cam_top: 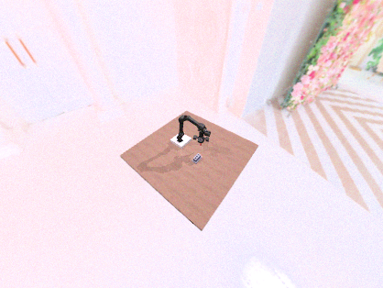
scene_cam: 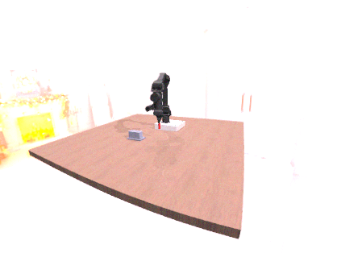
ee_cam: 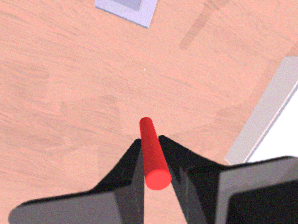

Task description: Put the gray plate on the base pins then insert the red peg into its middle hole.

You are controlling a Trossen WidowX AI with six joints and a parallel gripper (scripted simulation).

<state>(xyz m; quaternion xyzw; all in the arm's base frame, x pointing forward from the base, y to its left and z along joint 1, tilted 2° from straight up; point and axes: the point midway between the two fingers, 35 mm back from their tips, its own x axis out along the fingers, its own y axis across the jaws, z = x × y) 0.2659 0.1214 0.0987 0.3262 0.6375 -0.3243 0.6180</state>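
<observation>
Now: gripper tip 90 mm short of the gray plate, 150 mm to the left of it and 70 mm above it. Also, from my gripper tip: gray base 80 mm ahead, 150 mm to the right, 100 mm below; red peg right at my gripper tip.
</observation>
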